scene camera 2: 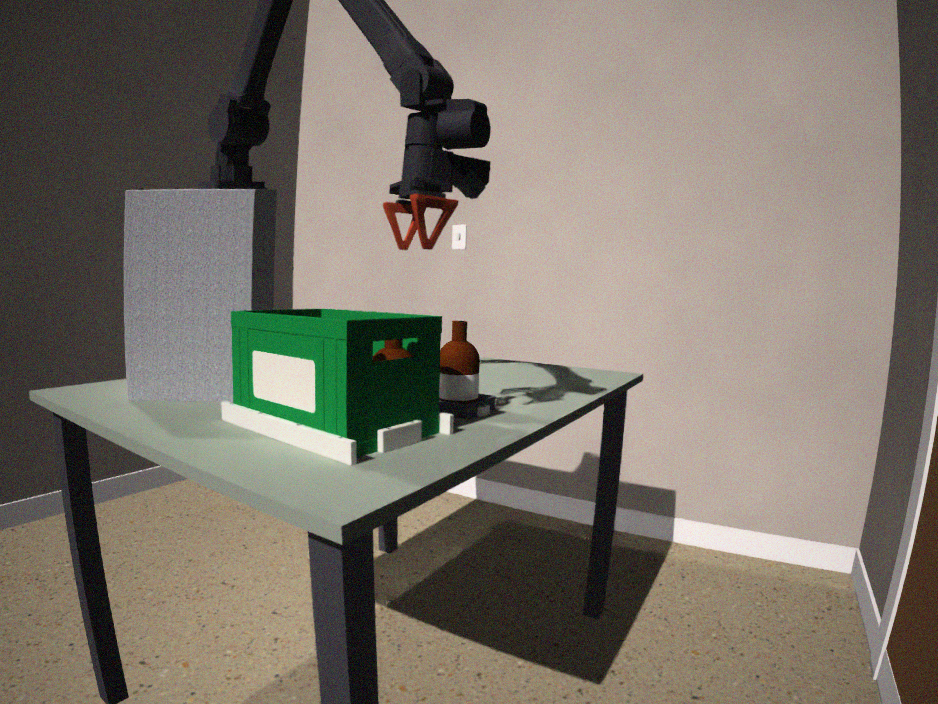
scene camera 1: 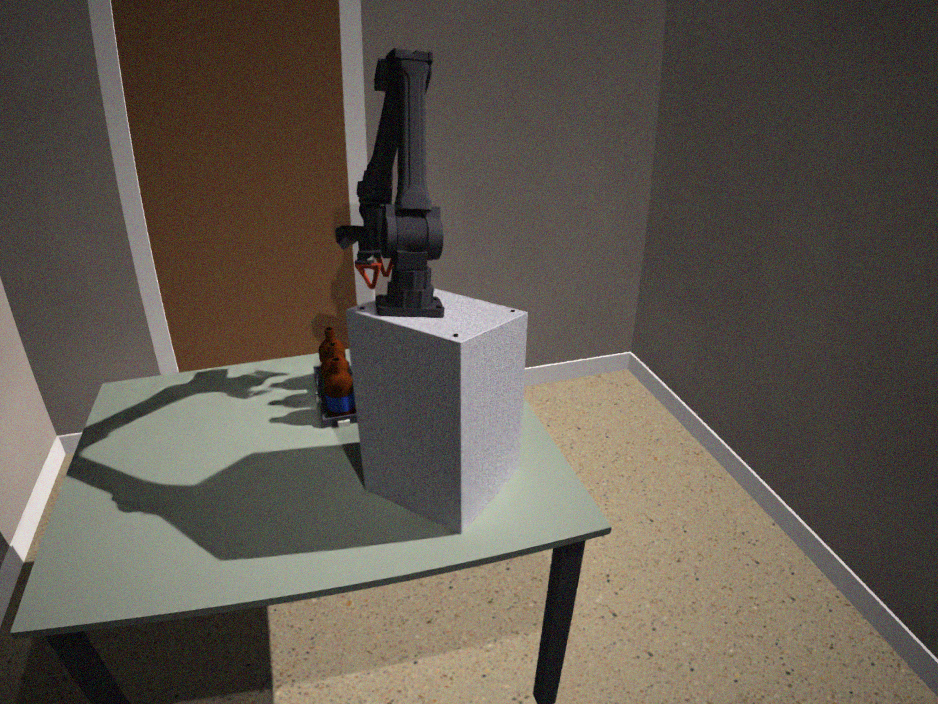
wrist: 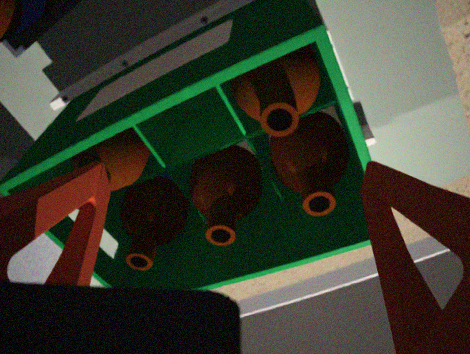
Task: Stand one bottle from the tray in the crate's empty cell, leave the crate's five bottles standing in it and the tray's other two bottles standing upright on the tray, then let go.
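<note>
The green crate stands on the table. In the wrist view its middle cell, on the side nearer the image top, is empty. A bottle stands right of that cell, another bottle left of it, and three more in the other row. The tray holds upright brown bottles: a blue-labelled bottle, one behind it, and a white-labelled bottle in scene view 2; they overlap. My gripper is open and empty, high above the crate and tray area.
The arm's base stands on a tall grey block, which hides the crate in scene view 1. White low strips edge the crate's foot on the green table. The tray is close beside the crate.
</note>
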